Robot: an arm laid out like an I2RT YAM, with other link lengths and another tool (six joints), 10 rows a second.
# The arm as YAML. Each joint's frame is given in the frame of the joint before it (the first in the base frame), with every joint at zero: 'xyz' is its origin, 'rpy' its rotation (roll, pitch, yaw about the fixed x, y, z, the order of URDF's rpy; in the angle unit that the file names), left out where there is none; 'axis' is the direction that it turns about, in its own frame. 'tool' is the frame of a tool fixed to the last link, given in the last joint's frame.
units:
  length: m
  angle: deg
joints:
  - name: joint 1
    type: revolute
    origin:
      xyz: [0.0, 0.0, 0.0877]
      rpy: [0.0, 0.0, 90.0]
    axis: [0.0, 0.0, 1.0]
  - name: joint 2
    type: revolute
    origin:
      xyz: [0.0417, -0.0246, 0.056]
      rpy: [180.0, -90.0, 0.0]
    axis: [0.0, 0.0, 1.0]
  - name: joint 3
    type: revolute
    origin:
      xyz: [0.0, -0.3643, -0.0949]
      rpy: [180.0, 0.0, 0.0]
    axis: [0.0, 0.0, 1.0]
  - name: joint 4
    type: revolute
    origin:
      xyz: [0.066, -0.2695, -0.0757]
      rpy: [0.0, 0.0, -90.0]
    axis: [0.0, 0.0, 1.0]
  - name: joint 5
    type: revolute
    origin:
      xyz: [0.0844, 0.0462, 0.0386]
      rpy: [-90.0, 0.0, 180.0]
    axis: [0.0, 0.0, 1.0]
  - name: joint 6
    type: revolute
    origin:
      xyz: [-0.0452, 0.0, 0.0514]
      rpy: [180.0, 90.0, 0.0]
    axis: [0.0, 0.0, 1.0]
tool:
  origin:
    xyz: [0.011, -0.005, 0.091]
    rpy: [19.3, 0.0, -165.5]
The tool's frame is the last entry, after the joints.
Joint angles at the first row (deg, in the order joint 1, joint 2, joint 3, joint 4, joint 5, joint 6):
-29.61 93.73 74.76 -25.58 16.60 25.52
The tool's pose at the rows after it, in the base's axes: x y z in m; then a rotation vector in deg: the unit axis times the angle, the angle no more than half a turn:
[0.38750 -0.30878 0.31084 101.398 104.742 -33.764]
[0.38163 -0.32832 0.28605 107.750 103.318 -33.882]
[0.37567 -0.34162 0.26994 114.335 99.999 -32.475]
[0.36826 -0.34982 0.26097 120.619 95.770 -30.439]
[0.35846 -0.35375 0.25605 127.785 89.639 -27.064]
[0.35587 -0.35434 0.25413 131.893 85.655 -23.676]
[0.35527 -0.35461 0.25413 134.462 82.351 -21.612]
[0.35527 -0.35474 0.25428 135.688 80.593 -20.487]
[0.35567 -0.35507 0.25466 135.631 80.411 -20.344]
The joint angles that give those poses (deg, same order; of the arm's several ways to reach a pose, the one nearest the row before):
-32.10 96.88 74.76 -25.59 16.58 28.03
-34.28 99.90 74.76 -25.61 16.58 31.16
-35.81 101.84 74.76 -25.60 16.58 35.68
-36.95 102.76 74.72 -26.07 16.58 40.69
-37.87 102.78 74.26 -26.74 16.47 47.37
-38.20 102.78 74.11 -26.92 15.75 51.90
-38.20 102.78 74.11 -26.90 15.75 55.20
-38.17 102.78 74.11 -26.81 15.75 56.90
-38.17 102.78 74.11 -26.63 15.75 56.97

